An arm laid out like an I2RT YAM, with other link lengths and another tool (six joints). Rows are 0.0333 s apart.
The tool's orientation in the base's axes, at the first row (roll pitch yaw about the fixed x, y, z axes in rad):
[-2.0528, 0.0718, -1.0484]
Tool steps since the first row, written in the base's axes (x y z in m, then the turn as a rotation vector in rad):
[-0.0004, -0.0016, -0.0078, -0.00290, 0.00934, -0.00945]
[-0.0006, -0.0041, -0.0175, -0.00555, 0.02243, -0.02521]
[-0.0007, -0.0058, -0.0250, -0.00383, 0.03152, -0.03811]
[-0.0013, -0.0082, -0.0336, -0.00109, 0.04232, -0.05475]
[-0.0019, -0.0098, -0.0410, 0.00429, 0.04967, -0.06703]
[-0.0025, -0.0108, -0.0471, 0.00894, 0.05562, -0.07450]
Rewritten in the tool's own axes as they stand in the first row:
[0.0017, 0.0073, 0.0026, -0.00884, 0.00796, 0.00659]
[0.0045, 0.0164, 0.0057, -0.02034, 0.02073, 0.01805]
[0.0065, 0.0234, 0.0083, -0.02642, 0.02979, 0.02959]
[0.0089, 0.0317, 0.0107, -0.03320, 0.04140, 0.04443]
[0.0105, 0.0388, 0.0129, -0.03599, 0.04863, 0.05761]
[0.0115, 0.0446, 0.0148, -0.03828, 0.05217, 0.06736]

